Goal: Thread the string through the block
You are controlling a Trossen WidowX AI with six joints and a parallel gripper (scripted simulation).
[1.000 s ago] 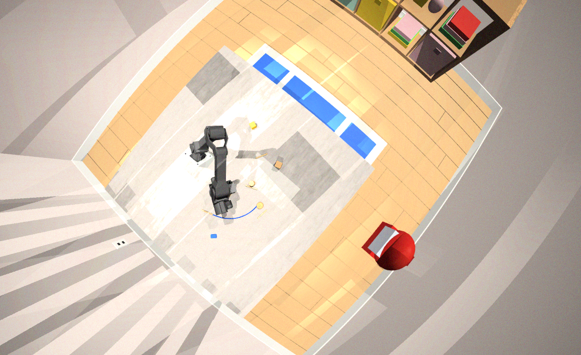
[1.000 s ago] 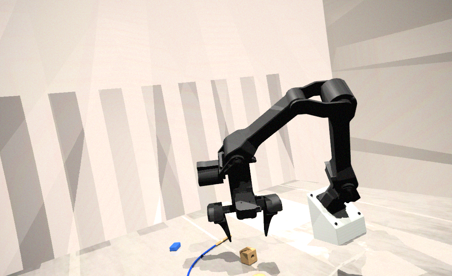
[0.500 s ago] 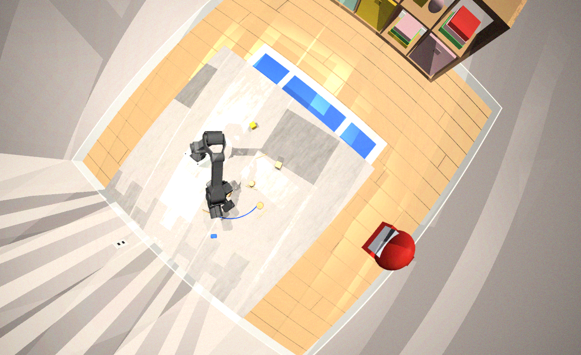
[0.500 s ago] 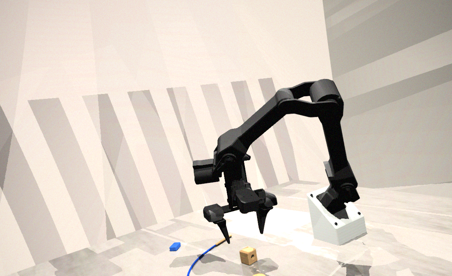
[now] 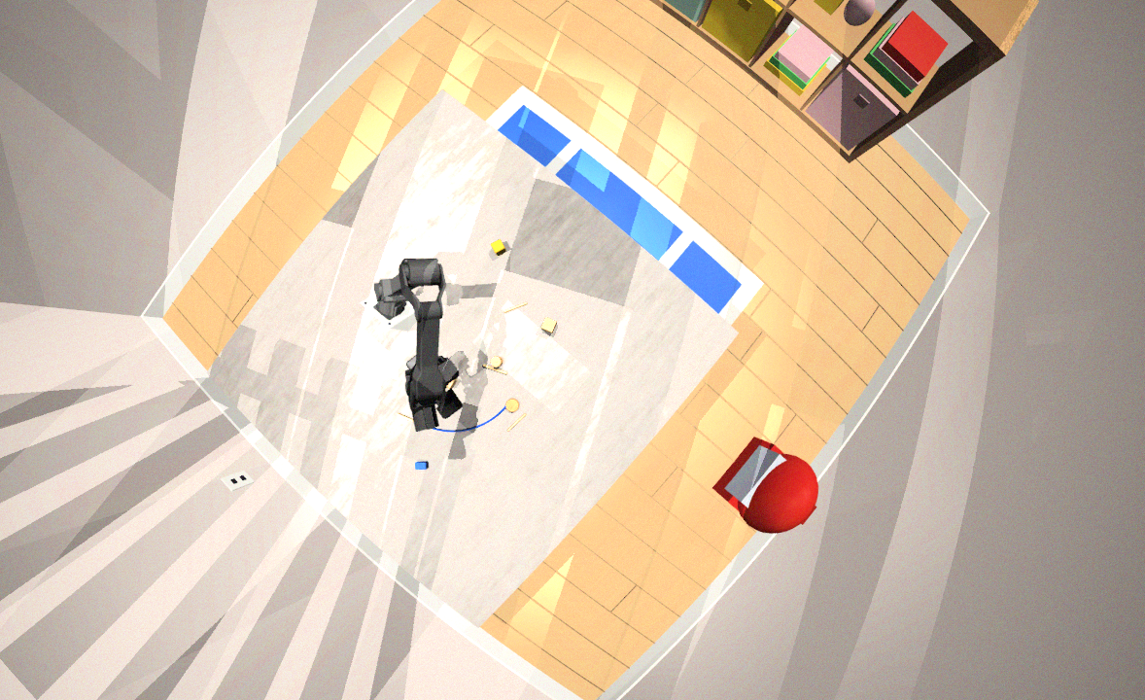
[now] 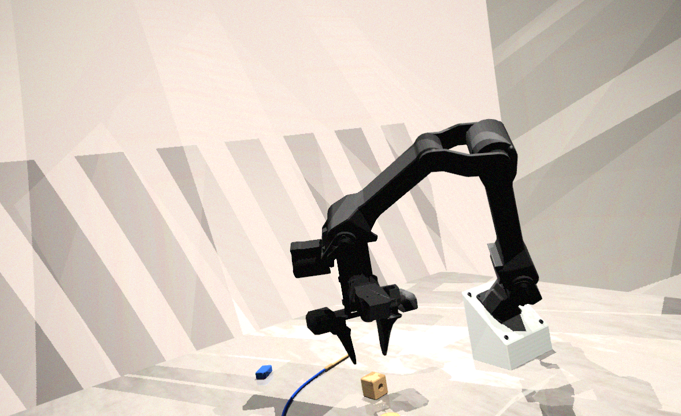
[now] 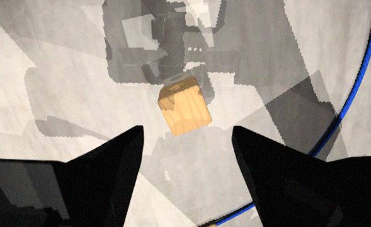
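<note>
My gripper tip is now 80 mm short of the blue piece, 270 mm to the left of it and 50 mm above it. Round my gripper tip: yellow cube (130 mm behind, 420 mm to the left, 40 mm below); wooden cylinder (80 mm ahead, 140 mm to the left, 40 mm below); round button (200 mm ahead, 60 mm to the left, 50 mm below).
</note>
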